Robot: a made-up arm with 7 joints. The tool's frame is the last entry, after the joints. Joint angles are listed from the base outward. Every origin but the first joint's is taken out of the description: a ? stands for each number. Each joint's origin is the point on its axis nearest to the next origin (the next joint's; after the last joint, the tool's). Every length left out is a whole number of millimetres.
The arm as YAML. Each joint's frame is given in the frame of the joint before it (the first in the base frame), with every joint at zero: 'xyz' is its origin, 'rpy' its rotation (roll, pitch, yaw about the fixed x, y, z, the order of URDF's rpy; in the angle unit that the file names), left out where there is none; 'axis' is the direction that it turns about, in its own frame. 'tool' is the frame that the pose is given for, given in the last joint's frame.
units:
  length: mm
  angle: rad
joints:
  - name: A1
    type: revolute
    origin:
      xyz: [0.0, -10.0, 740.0]
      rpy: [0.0, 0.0, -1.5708]
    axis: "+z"
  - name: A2
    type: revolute
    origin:
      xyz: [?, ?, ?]
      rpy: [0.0, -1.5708, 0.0]
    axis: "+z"
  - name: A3
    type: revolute
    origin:
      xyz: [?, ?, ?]
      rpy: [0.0, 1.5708, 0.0]
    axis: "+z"
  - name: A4
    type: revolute
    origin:
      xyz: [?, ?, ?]
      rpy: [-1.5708, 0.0, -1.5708]
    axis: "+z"
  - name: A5
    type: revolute
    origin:
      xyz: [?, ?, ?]
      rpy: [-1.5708, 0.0, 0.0]
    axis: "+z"
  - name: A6
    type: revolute
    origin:
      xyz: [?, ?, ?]
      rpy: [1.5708, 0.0, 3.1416]
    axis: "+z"
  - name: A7
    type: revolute
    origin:
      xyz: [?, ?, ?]
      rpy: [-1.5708, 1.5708, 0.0]
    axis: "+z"
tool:
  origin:
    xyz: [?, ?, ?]
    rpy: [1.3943, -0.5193, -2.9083]
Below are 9 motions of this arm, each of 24 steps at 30 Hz.
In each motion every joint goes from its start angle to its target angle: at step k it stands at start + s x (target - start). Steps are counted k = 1, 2, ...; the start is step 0. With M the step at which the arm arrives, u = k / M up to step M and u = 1 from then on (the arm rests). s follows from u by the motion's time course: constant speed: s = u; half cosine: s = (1 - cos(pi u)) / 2; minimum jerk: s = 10 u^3 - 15 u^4 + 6 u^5.
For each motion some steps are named. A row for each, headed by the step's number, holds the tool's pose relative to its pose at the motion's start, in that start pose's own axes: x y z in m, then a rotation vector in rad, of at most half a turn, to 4 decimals.
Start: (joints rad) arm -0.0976 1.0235 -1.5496 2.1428 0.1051 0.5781 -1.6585
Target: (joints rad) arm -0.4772 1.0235 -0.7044 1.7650 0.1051 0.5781 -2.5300
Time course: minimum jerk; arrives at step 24
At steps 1, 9, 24:
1: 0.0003 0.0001 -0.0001 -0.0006 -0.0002 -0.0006
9: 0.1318 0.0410 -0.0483 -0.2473 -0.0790 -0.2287
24: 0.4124 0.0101 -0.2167 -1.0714 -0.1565 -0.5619

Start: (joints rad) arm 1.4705 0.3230 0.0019 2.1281 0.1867 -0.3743 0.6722
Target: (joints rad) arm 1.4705 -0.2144 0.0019 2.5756 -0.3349 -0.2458 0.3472
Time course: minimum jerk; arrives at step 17
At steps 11, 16, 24:
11: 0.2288 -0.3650 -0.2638 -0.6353 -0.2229 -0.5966
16: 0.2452 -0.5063 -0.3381 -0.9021 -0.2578 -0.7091
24: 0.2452 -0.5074 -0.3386 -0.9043 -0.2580 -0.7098

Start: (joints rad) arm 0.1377 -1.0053 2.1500 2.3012 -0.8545 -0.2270 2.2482
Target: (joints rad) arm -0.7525 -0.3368 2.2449 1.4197 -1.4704 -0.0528 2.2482
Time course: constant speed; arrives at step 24
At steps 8, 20, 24:
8: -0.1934 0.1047 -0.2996 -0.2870 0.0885 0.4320
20: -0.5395 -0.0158 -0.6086 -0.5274 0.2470 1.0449
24: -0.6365 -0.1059 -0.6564 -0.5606 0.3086 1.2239

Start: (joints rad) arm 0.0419 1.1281 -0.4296 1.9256 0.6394 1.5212 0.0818
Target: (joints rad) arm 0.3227 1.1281 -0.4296 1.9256 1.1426 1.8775 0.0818
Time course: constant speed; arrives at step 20
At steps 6, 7, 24:
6: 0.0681 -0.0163 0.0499 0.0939 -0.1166 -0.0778
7: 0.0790 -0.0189 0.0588 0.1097 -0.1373 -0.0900
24: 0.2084 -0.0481 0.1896 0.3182 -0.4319 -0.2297

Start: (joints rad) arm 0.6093 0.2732 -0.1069 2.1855 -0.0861 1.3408 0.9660
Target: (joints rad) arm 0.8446 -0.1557 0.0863 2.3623 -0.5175 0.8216 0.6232
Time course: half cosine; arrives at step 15
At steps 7, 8, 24:
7: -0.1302 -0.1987 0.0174 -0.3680 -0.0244 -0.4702
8: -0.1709 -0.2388 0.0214 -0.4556 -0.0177 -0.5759
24: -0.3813 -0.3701 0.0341 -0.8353 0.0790 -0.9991

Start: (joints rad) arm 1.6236 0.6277 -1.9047 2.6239 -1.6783 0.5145 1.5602
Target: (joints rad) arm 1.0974 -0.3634 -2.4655 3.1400 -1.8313 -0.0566 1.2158
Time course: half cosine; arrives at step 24
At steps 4, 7, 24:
4: -0.0354 0.0556 0.0279 -0.0462 -0.0577 0.0293
7: -0.1159 0.1538 0.0735 -0.1360 -0.1810 0.0806
24: -0.7949 0.4451 0.0710 -0.5327 -1.2693 0.2436

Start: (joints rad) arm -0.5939 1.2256 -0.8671 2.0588 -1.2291 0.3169 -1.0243
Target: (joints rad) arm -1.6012 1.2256 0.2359 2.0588 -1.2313 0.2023 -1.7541
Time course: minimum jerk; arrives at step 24
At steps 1, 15, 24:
1: 0.0004 0.0001 -0.0001 -0.0006 0.0003 -0.0003
15: 0.3128 -0.0036 -0.0526 -0.3919 0.4172 -0.0817
24: 0.4020 -0.0368 -0.0084 -0.3783 0.5644 0.0022

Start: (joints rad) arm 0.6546 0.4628 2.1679 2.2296 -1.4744 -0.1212 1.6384
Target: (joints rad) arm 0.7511 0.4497 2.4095 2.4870 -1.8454 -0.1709 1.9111
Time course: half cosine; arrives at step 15
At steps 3, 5, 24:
3: 0.0106 -0.0076 -0.0031 -0.0012 0.0167 -0.0312
5: 0.0267 -0.0201 -0.0089 -0.0035 0.0448 -0.0800
24: 0.0826 -0.0787 -0.0504 -0.0185 0.1965 -0.2846

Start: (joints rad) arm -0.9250 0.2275 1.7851 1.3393 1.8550 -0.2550 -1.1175
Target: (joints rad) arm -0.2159 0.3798 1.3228 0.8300 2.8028 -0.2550 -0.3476
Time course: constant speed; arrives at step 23
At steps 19, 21, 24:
19: -0.1589 0.0566 0.2361 0.8350 0.7621 0.9595
21: -0.1787 0.0540 0.2575 0.8565 0.8453 1.0925
24: -0.1989 0.0500 0.2775 0.8606 0.9299 1.2275

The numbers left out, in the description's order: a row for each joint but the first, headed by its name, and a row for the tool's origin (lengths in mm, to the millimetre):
A2: 30.0 -20.0 0.0
A3: 490.0 -10.0 0.0
A4: -10.0 100.0 0.0
A5: -80.0 350.0 0.0
A6: 20.0 10.0 0.0
A7: 90.0 90.0 0.0
tool: 0.0 10.0 0.0

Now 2 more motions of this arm.
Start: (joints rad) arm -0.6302 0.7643 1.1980 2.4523 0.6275 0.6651 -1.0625
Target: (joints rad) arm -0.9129 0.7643 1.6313 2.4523 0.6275 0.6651 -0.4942
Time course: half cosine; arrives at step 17
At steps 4, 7, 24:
4: -0.0029 -0.0135 -0.0186 0.0105 0.0898 -0.0013
7: -0.0072 -0.0397 -0.0523 0.0301 0.2465 -0.0117
24: -0.0124 -0.1247 -0.1467 0.0959 0.6474 -0.0920

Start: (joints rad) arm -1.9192 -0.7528 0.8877 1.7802 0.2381 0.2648 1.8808
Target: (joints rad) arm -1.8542 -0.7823 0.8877 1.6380 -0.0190 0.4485 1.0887
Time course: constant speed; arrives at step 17
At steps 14, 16, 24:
14: -0.0468 0.0358 -0.0125 -0.5011 -0.7190 0.0954
16: -0.0536 0.0401 -0.0156 -0.5638 -0.8269 0.1142
24: -0.0570 0.0422 -0.0172 -0.5942 -0.8814 0.1240

